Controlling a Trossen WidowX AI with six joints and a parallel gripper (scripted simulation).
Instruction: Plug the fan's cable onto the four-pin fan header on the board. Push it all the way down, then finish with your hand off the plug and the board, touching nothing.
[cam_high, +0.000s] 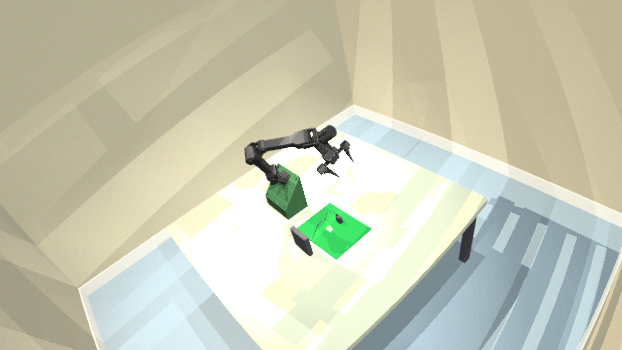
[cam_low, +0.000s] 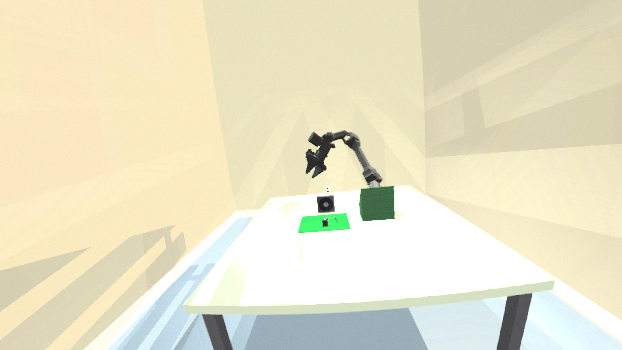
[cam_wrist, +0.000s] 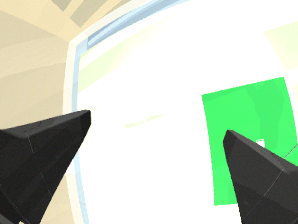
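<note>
Right now the dark fan plug is 31 cm below my gripper tip, 6 cm to the right of it and 5 cm behind it. Round my gripper tip: white four-pin header: 33 cm below, 13 cm to the right, 5 cm behind; then green circuit board: 34 cm below, 12 cm to the right, 4 cm behind; then dark fan: 29 cm to the right, 27 cm below, 5 cm behind.
</note>
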